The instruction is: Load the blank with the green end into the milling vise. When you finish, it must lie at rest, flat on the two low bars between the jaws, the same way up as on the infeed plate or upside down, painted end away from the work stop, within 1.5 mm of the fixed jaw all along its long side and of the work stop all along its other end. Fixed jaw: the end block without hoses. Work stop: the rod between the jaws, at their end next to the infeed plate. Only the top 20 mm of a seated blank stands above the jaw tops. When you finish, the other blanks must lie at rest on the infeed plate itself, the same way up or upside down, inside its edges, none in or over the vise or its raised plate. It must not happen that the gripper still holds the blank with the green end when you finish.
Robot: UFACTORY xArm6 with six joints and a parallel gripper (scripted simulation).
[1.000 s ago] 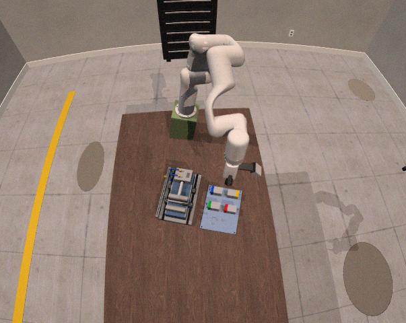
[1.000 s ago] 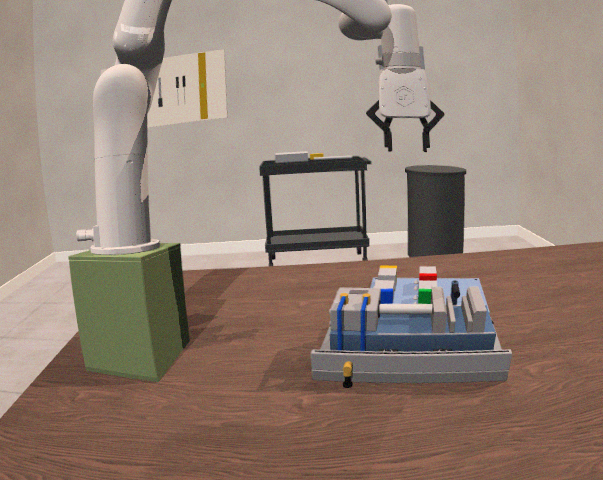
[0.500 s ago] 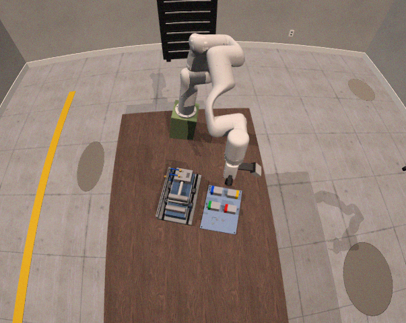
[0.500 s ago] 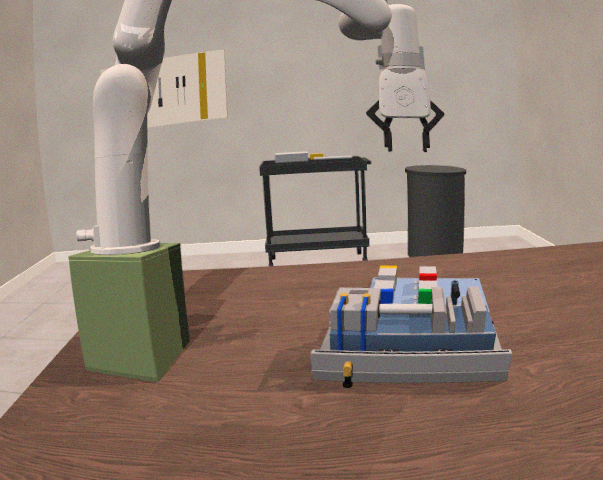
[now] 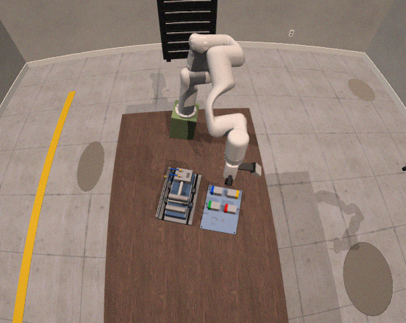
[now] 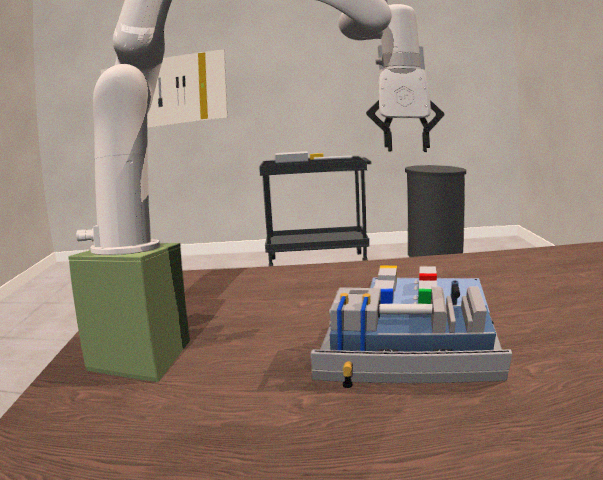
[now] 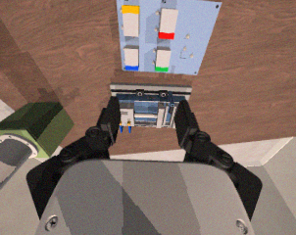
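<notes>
My hand is 20 mm short of the green-ended blank, 60 mm to the left of it and 290 mm above it. Also, from my hand: yellow-ended blank 20 mm behind, 60 mm to the left, 290 mm below; then red-ended blank 60 mm ahead, 20 mm to the left, 290 mm below; then blue-ended blank 60 mm behind, 20 mm to the right, 290 mm below.
</notes>
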